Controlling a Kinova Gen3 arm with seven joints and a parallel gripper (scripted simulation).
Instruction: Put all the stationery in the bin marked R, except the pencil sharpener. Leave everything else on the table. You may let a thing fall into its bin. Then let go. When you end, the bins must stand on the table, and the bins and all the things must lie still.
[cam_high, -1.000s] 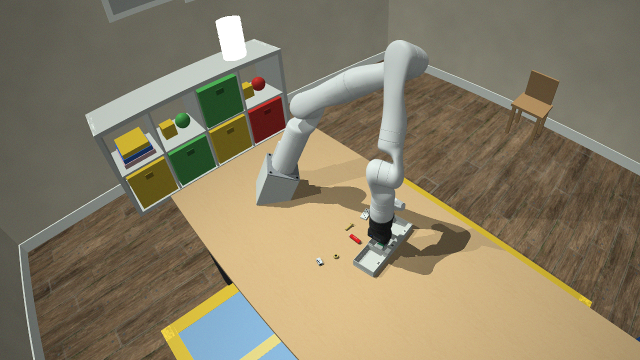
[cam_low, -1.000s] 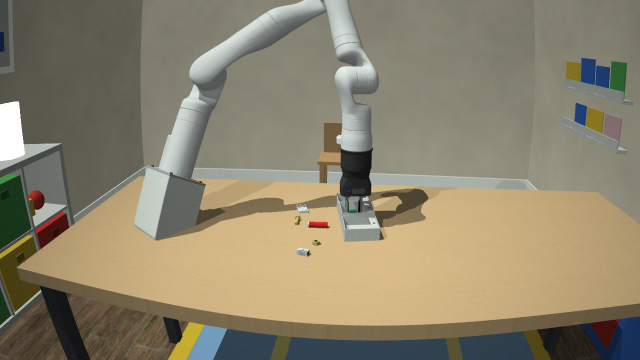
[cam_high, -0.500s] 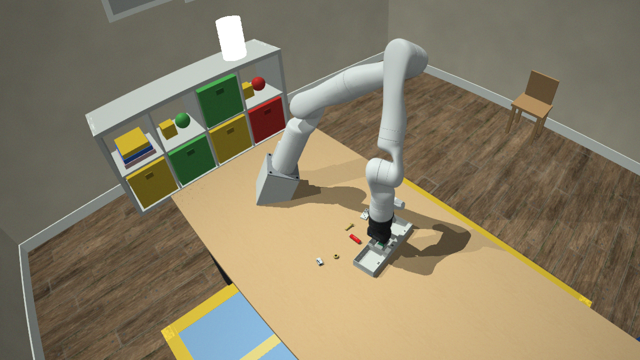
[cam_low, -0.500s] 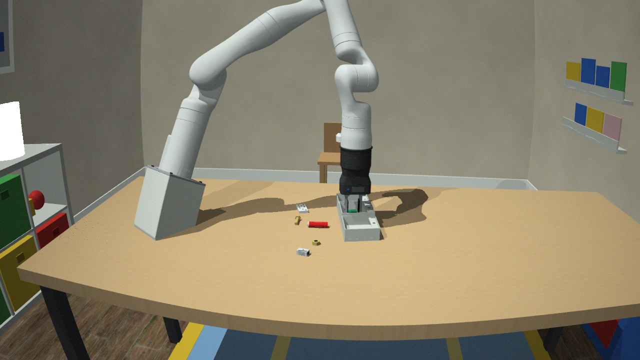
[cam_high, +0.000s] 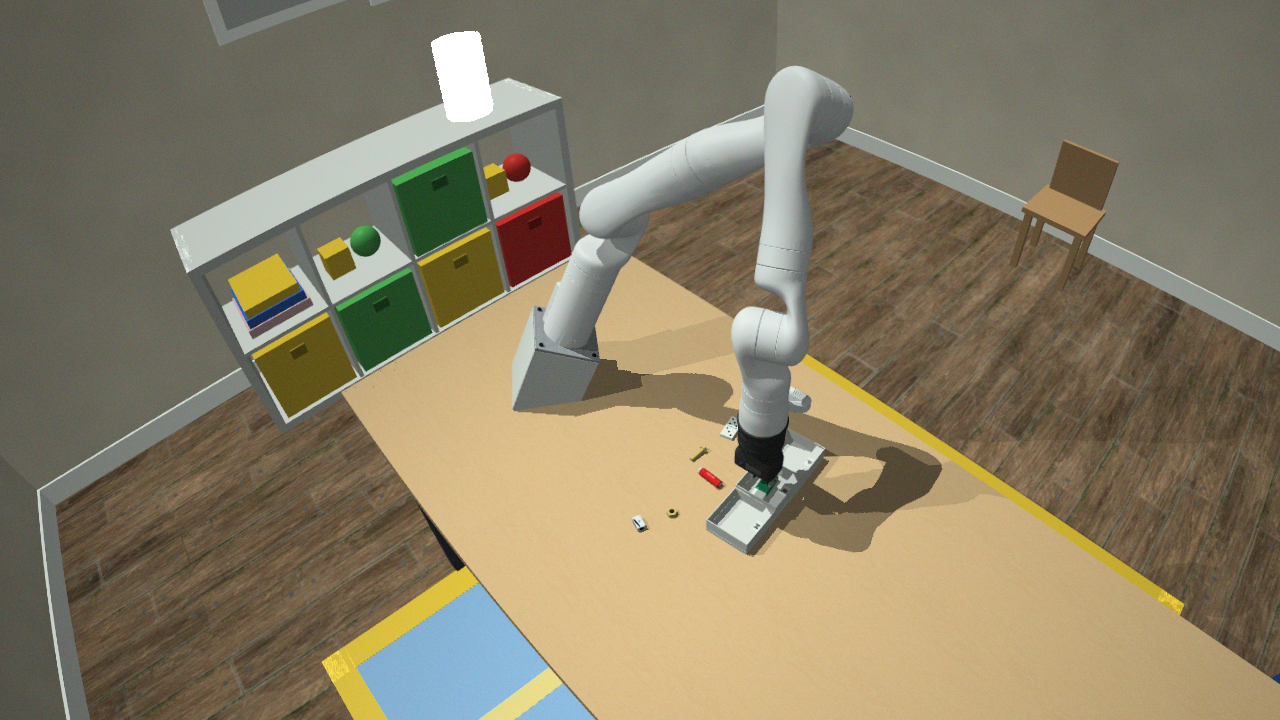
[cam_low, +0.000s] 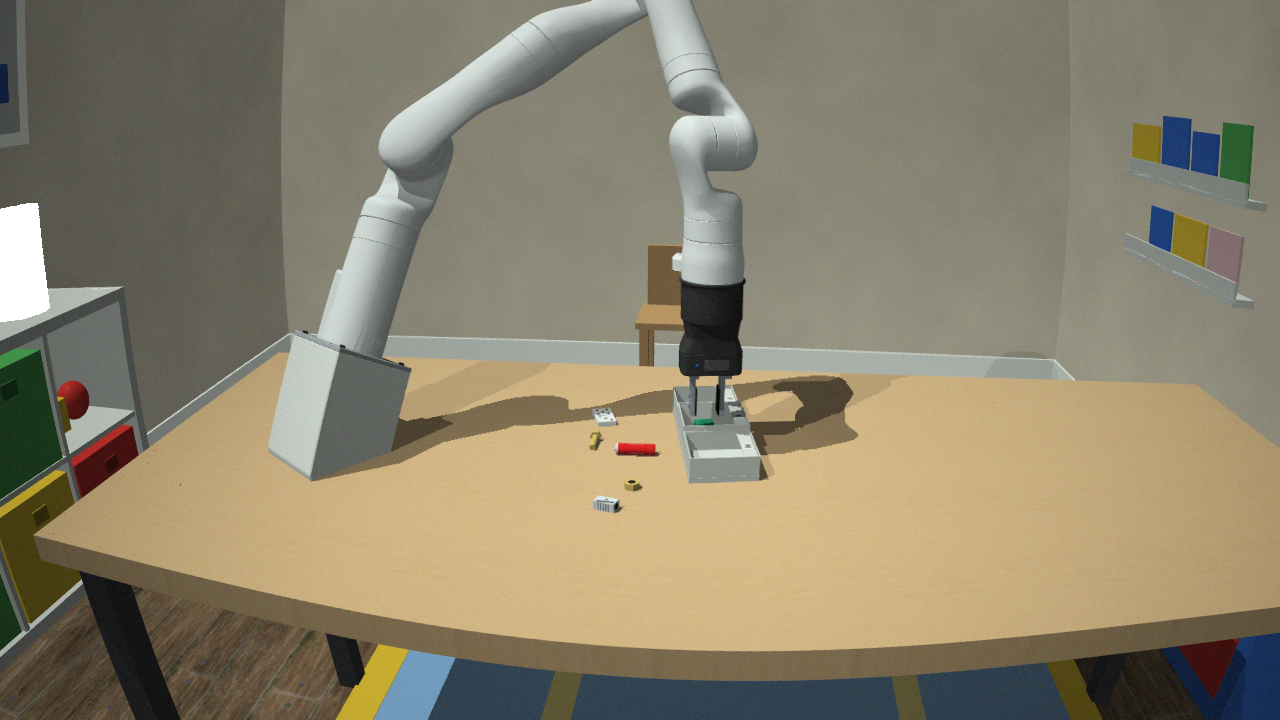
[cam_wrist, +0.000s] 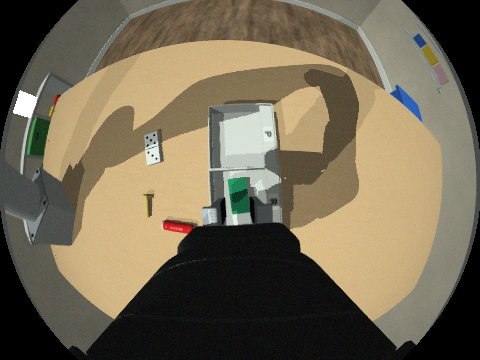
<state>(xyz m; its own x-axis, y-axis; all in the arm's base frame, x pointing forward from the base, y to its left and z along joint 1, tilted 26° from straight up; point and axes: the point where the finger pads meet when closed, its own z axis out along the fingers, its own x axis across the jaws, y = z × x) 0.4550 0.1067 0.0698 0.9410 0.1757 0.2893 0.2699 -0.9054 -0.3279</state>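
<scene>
Now: the tray 1 cm ahead of my hand and 4 cm below it. Also, from my hand: green eraser: 1 cm to the right, 4 cm below; then brass bolt: 14 cm behind, 4 cm to the right, 5 cm below; then red cylinder: 8 cm behind, 6 cm to the right, 5 cm below.
</scene>
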